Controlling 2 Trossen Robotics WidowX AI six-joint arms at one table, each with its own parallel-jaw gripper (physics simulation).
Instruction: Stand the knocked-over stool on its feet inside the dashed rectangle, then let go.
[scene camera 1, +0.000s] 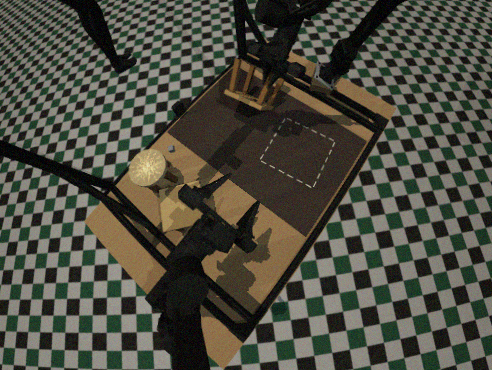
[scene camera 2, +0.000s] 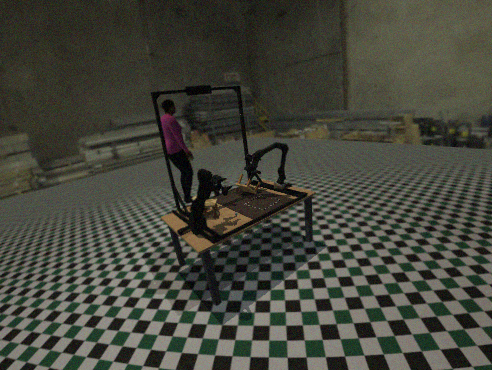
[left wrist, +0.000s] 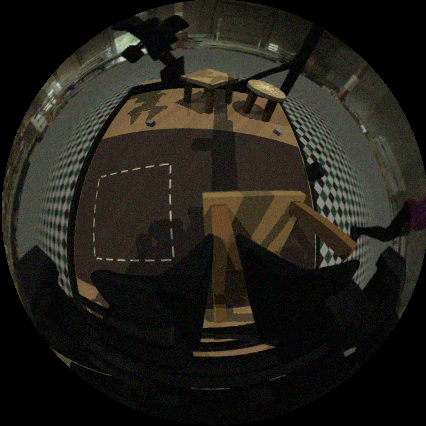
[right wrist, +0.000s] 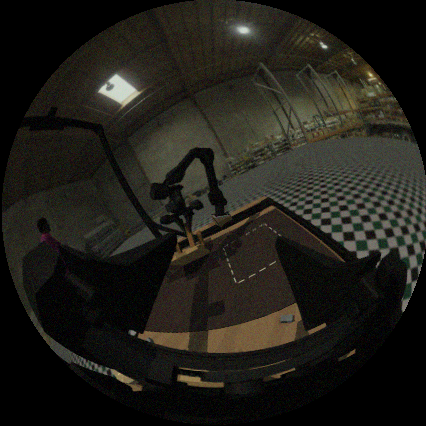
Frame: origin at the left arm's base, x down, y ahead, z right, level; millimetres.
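Seen in the pictures: left gripper, fingertip midpoint: (scene camera 1: 266, 86) (scene camera 2: 249, 179) (left wrist: 224, 238) (right wrist: 187, 232); right gripper, fingertip midpoint: (scene camera 1: 245, 187) (scene camera 2: 229, 182) (right wrist: 227, 239); left arm's base at its link origin: (scene camera 1: 325, 75) (scene camera 2: 279, 182) (right wrist: 219, 214); right arm's base at its link origin: (scene camera 2: 196, 215) (left wrist: 171, 62).
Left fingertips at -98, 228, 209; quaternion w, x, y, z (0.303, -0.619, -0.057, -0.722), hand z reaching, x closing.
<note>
Offsets run from my left fingertips to a thing's top centre, as dx, dy, dz.
The wooden stool @[-34, -57, +51] (scene camera 1: 243, 98) (left wrist: 255, 200) (right wrist: 192, 254) is off its feet over the dark mat, outside the dashed rectangle. Its square seat is low and tilted, with its shadow beside it, and its legs point up toward the left arm. My left gripper (left wrist: 224, 238) is shut on one leg, which shows between its fingers; the fingers partly hide the stool. The dashed rectangle (scene camera 1: 313, 187) (left wrist: 171, 167) (right wrist: 236, 282) lies right of the stool in scene camera 1, with an arm shadow over its far edge. My right gripper (scene camera 1: 244, 189) (right wrist: 227, 239) is open and empty, away from the stool.
A round-topped stool @[+57, +367, +319] (scene camera 1: 147, 167) (left wrist: 266, 90) and a square-topped stool @[+56, +455, +149] (scene camera 1: 175, 210) (left wrist: 207, 77) stand upright near the right arm. Small grey blocks @[+153, +388, -68] (left wrist: 150, 123) @[+154, +243, +332] (left wrist: 277, 132) lie on the wood. Black rails edge the table. A person in pink (scene camera 2: 173, 134) stands behind it.
</note>
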